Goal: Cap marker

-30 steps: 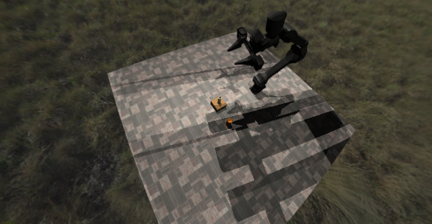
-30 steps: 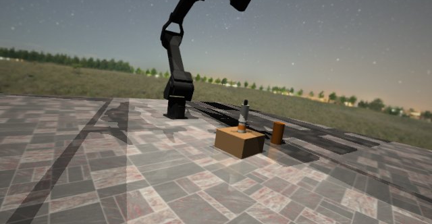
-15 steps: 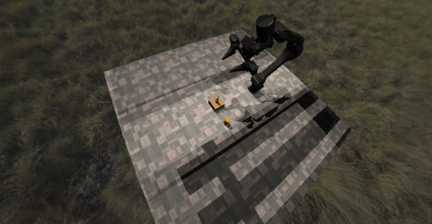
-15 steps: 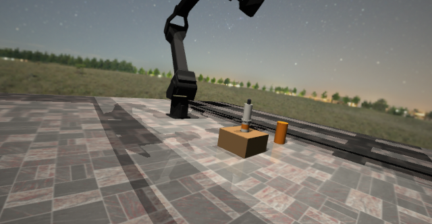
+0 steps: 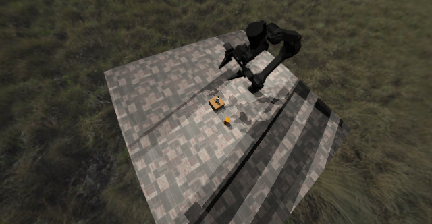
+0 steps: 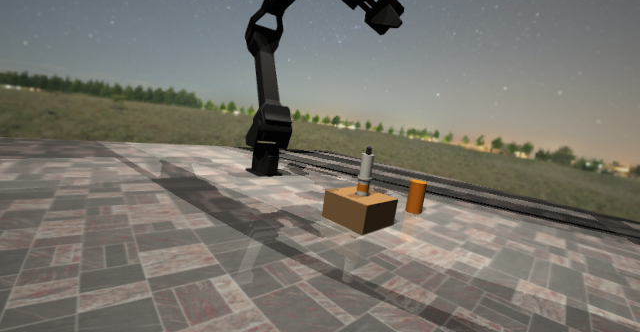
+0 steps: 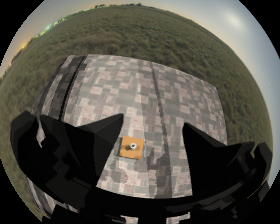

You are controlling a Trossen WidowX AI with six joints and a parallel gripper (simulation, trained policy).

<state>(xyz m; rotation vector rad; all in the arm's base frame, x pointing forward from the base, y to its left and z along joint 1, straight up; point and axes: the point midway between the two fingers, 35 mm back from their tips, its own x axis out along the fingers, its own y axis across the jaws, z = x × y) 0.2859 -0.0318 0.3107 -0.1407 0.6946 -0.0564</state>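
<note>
Right now my gripper tip is 260 mm above the orange cap, 140 mm to the right of it and 10 mm short of it. Also, from my gripper tip: holder block (270 mm below); grey marker (210 mm below).
</note>
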